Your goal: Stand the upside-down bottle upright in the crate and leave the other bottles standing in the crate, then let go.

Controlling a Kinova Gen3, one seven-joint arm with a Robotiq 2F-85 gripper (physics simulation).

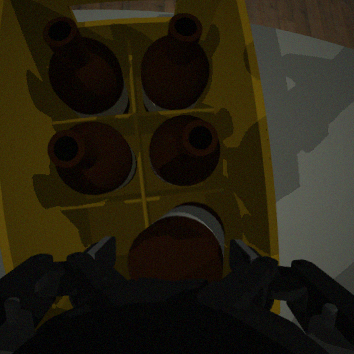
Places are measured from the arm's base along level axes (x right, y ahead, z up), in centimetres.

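Pixels of known places: gripper, between the fingertips: (172,250).
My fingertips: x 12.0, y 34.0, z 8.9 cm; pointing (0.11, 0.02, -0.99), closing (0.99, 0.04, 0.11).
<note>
Ahead of a thing's pixels: the offset from my fingertips to its top centre. "spot": to the spot under its first point. Level surfaces: height alone.
The upside-down brown bottle {dx +2.8, dy -0.8, dz +1.6 cm} (177,255) is in the near right compartment of the yellow crate {spot: dx +6.2, dy +6.0, dz +2.1 cm} (270,175), its broad base facing up and a pale label band showing below. Four other spots of the crate hold brown bottles standing with mouths up: far left (85,75), far right (175,72), middle left (97,162) and middle right (182,157). My gripper (172,250) is open, its fingertips to the left and right of the upside-down bottle, with a gap on the left. The bottle's neck is hidden, as is its near edge behind the gripper body.
The near left compartment, beside the upside-down bottle, holds no bottle. Thin yellow dividers {spot: dx -2.9, dy +5.8, dz -6.0 cm} (141,172) separate the compartments. The crate's high side walls stand close outside the fingers. A pale grey table {dz -15.4 cm} (320,200) with dark shadows lies to the right; a wooden floor (310,20) shows beyond.
</note>
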